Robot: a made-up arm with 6 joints. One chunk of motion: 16 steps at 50 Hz.
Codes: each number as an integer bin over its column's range. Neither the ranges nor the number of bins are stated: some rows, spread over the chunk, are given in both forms.
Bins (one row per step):
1: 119 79 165 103 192 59
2: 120 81 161 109 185 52
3: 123 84 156 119 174 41
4: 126 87 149 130 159 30
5: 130 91 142 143 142 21
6: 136 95 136 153 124 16
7: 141 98 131 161 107 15
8: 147 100 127 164 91 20
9: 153 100 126 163 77 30
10: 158 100 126 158 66 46
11: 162 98 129 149 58 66
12: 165 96 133 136 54 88
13: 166 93 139 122 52 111
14: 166 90 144 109 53 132
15: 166 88 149 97 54 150
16: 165 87 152 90 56 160
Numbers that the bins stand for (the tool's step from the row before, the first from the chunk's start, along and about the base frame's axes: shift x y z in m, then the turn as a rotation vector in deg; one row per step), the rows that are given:
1: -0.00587 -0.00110 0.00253 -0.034 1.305 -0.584
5: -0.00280 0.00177 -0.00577 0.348 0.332 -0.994
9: 0.00360 0.00392 -0.01154 0.540 -0.932 -0.896
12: 0.00694 0.00296 -0.00902 0.281 -1.380 -0.271
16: 0.00694 0.00081 -0.00216 -0.159 -1.341 0.505
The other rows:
2: -0.00559 -0.00062 0.00109 0.023 1.168 -0.659
3: -0.00475 0.00009 -0.00072 0.119 0.954 -0.778
4: -0.00392 0.00081 -0.00324 0.224 0.663 -0.896
6: -0.00113 0.00273 -0.00793 0.444 -0.018 -1.047
7: 0.00026 0.00344 -0.00974 0.521 -0.349 -1.058
8: 0.00193 0.00392 -0.01118 0.549 -0.660 -1.004
10: 0.00499 0.00392 -0.01154 0.492 -1.146 -0.724
11: 0.00611 0.00344 -0.01046 0.406 -1.302 -0.508
13: 0.00722 0.00225 -0.00685 0.147 -1.419 -0.023
14: 0.00722 0.00153 -0.00505 0.023 -1.399 0.204
15: 0.00722 0.00105 -0.00324 -0.092 -1.380 0.398

